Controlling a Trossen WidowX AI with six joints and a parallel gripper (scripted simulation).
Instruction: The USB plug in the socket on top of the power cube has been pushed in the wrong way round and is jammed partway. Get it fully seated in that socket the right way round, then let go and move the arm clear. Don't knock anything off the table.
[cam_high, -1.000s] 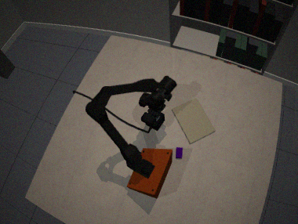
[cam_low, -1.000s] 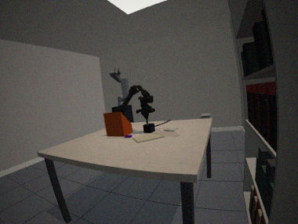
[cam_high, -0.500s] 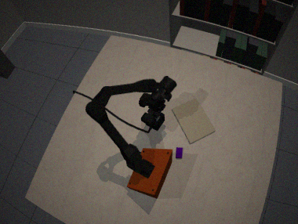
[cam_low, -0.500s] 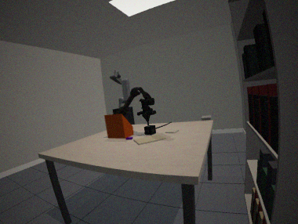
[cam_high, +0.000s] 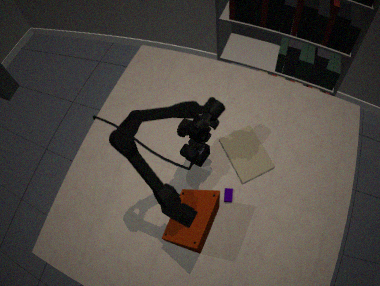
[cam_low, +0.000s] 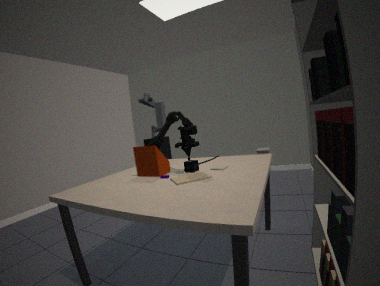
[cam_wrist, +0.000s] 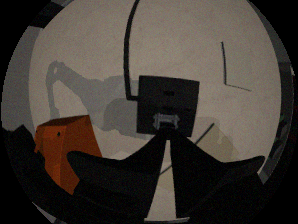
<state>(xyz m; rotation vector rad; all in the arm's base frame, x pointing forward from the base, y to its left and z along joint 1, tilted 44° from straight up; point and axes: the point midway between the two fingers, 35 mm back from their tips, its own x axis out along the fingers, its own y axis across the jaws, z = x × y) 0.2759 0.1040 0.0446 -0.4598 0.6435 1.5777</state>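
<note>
Now: the grey USB plug 20 mm below my gripper tip. Round my gripper tip: flat beige pad: 100 mm ahead, 170 mm to the right, 110 mm below; small purple block: 100 mm behind, 180 mm to the right, 110 mm below; USB socket: 50 mm below.
</note>
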